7 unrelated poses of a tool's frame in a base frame.
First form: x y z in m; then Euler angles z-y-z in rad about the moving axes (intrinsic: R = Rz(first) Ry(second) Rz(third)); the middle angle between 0 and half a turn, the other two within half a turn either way.
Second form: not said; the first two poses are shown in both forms.
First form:
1: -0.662 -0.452 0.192 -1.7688 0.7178 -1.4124
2: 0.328 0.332 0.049 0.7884 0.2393 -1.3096
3: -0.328 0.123 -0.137 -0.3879 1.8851 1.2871
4: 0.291 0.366 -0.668 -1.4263 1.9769 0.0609
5: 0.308 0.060 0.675 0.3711 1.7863 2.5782
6: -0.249 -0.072 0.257 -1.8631 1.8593 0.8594
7: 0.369 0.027 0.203 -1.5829 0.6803 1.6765
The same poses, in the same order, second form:
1: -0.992 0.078 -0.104 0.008 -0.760 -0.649 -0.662 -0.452 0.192
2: 0.862 -0.503 -0.061 0.479 0.848 -0.229 0.328 0.332 0.049
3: 0.283 0.921 -0.266 0.381 0.147 0.913 -0.328 0.123 -0.137
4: 0.003 0.399 -0.917 0.991 0.120 0.056 0.291 0.366 -0.668
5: -0.025 0.563 0.826 0.413 -0.746 0.522 0.308 0.060 0.675
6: 0.779 -0.040 -0.626 0.563 -0.395 0.726 -0.249 -0.072 0.257
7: 0.995 0.070 0.066 -0.096 0.774 0.626 0.369 0.027 0.203
